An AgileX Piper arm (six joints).
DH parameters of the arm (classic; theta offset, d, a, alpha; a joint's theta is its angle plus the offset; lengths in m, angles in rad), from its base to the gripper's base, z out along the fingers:
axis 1: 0 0.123 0 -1.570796
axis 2: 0.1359 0 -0.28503 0
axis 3: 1.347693 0 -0.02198 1.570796
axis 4: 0 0.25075 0 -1.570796
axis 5: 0 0 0 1.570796
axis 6: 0 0.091 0 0
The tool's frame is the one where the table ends.
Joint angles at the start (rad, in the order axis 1, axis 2, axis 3, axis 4, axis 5, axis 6):
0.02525, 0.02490, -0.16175, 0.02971, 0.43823, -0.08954
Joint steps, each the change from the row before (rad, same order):
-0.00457, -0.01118, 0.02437, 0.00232, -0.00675, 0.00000
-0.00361, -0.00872, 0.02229, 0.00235, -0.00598, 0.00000
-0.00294, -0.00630, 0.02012, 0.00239, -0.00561, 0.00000
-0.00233, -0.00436, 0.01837, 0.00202, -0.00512, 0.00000
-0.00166, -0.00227, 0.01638, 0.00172, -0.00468, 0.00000
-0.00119, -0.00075, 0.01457, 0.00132, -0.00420, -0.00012
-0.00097, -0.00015, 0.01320, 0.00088, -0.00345, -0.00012
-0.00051, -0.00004, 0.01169, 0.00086, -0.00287, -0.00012
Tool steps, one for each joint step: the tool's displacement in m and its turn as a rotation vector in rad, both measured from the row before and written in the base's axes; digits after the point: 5 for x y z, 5 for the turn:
0.00039, -0.00014, -0.00689, 0.00216, 0.00649, -0.00427
0.00047, -0.00009, -0.00640, 0.00220, 0.00764, -0.00333
0.00054, -0.00006, -0.00585, 0.00226, 0.00825, -0.00268
0.00057, -0.00005, -0.00542, 0.00191, 0.00892, -0.00217
0.00059, -0.00003, -0.00491, 0.00162, 0.00945, -0.00156
0.00056, -0.00002, -0.00444, 0.00112, 0.00963, -0.00113
0.00049, -0.00003, -0.00409, 0.00069, 0.00961, -0.00096
0.00039, 0.00000, -0.00365, 0.00069, 0.00879, -0.00049

